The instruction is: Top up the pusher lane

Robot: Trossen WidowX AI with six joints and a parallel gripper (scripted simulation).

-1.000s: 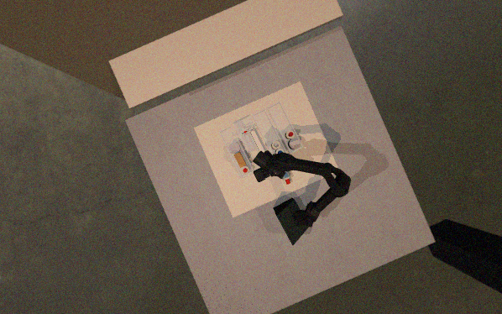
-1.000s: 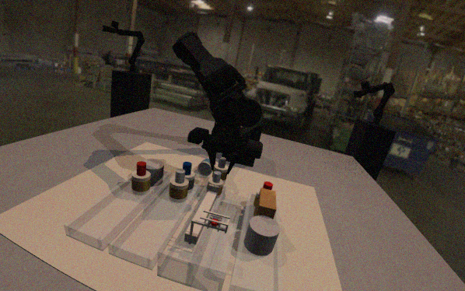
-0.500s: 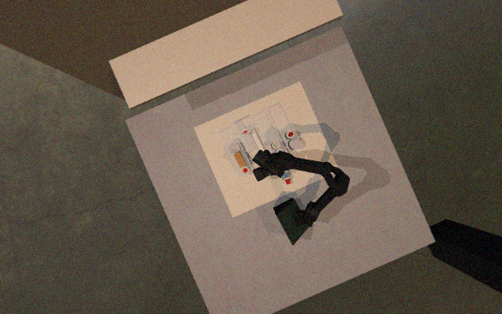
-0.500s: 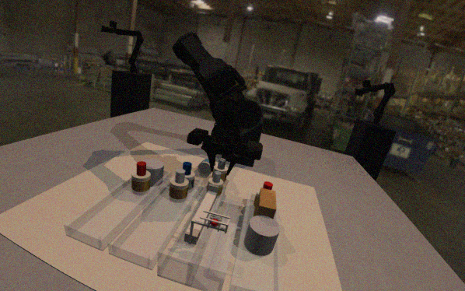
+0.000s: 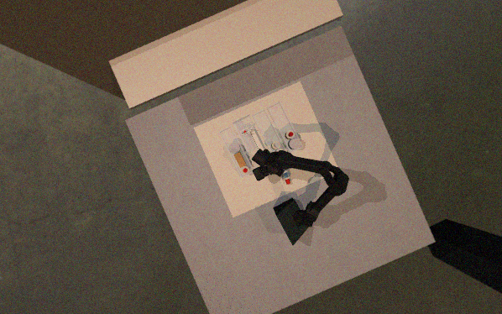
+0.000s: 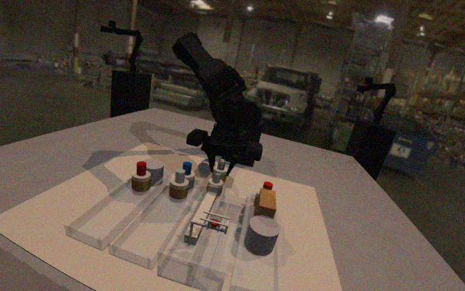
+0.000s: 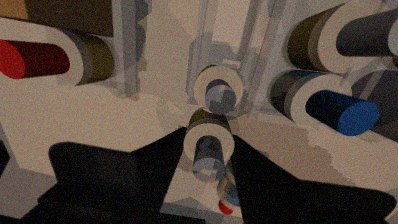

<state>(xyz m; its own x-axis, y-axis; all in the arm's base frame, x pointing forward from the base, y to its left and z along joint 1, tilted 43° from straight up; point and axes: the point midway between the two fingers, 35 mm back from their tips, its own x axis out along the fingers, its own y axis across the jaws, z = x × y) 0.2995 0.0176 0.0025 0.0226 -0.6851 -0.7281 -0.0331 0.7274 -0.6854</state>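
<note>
Right now my gripper tip is 13 cm to the right of the orange box, 10 cm short of it and 1 cm above it. Also, from my gripper tip: wire pusher plate 15 cm ahead, 3 cm to the left.
</note>
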